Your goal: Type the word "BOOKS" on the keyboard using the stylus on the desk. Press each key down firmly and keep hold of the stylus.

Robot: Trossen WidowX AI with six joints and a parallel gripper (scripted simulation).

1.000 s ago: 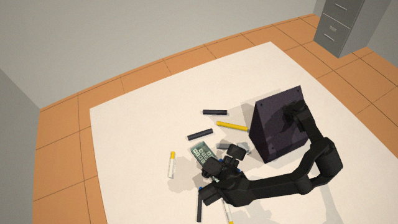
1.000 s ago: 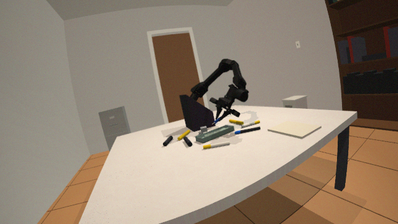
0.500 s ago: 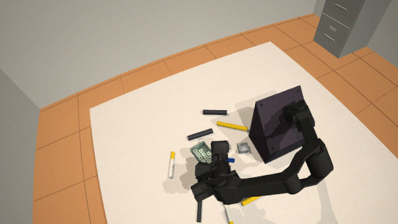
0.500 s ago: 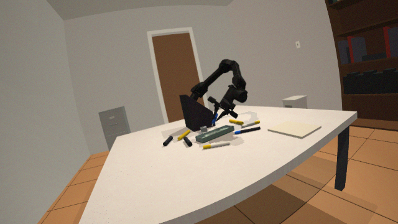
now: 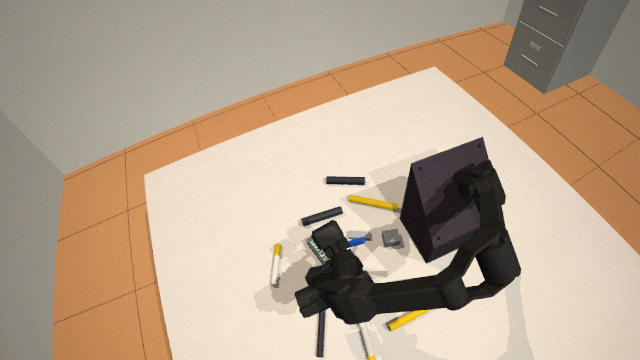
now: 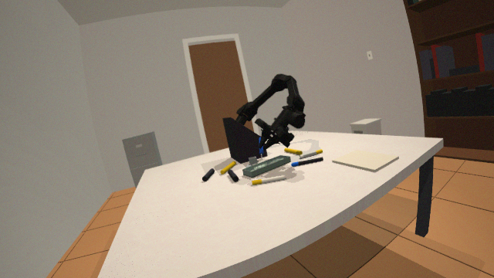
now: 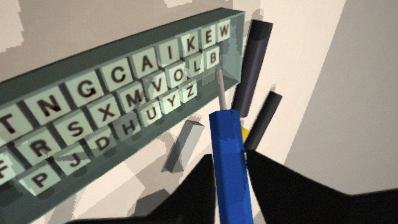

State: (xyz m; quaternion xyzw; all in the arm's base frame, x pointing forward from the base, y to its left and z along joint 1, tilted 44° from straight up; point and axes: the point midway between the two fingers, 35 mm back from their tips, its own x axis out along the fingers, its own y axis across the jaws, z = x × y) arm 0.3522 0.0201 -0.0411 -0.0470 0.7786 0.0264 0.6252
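Now: the blue stylus 1 cm ahead of my gripper tip, 1 cm to the right of it and 1 cm below it. The rest, counted from my gripper tip: notepad 33 cm ahead, 27 cm to the left, 9 cm below; grey block 15 cm behind, 1 cm to the left, 8 cm below; yellow cylinder 16 cm behind, 12 cm to the right, 8 cm below.
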